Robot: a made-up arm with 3 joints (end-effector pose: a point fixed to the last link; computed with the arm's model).
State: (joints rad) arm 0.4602 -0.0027 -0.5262
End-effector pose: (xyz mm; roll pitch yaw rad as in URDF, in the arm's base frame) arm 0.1 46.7 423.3 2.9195 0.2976 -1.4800
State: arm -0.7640 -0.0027 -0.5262
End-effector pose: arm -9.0 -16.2 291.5 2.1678 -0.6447 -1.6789
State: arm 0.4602 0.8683 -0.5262
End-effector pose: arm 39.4 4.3 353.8 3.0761 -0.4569 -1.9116
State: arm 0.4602 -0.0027 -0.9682
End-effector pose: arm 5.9 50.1 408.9 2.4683 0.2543 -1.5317
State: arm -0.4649 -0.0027 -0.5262
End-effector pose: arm 4.6 9.3 316.1 2.3560 -0.4050 -1.6979
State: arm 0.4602 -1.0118 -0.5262
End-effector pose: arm -39.6 1.8 507.9 -2.8920 1.1282 -0.6465
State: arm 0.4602 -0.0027 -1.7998
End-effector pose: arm -1.3 53.6 380.7 1.6401 0.1355 -1.5579
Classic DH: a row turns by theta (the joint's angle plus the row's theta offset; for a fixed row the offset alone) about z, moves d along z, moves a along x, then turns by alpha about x. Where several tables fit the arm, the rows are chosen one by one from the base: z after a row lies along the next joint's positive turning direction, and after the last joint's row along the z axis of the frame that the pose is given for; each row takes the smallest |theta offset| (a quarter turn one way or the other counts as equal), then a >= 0, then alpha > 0; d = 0 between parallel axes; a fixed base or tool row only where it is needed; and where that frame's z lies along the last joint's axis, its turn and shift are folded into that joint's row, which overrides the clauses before.
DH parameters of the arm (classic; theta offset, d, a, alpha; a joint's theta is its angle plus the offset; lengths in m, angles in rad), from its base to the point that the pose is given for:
base (fixed): 0.854 0.4002 -0.0885 1.3151
joint 1: 1.5294 -0.002 -0.0004 -2.3669
joint 2: -0.0615 -0.0356 -0.0346 1.5653
joint 3: 1.415 -0.1073 -0.0244 -1.7162
tool (fixed): -1.5303 -0.0272 0 0

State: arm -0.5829 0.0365 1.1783
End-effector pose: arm -39.0 17.5 336.0 -2.4212 -0.4628 -1.4449
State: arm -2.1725 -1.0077 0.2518
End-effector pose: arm -20.4 -69.9 288.3 2.6322 -0.9406 -2.2620
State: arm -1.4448 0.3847 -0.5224
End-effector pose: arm -78.0 -116.7 282.4 0.5842 -1.1607 -0.2919
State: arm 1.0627 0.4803 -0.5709
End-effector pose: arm 2.5 35.6 452.7 -2.9990 0.3264 -1.5125
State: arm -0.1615 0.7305 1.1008
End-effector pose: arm -29.4 -6.9 314.7 -2.2407 -0.8730 -1.4473
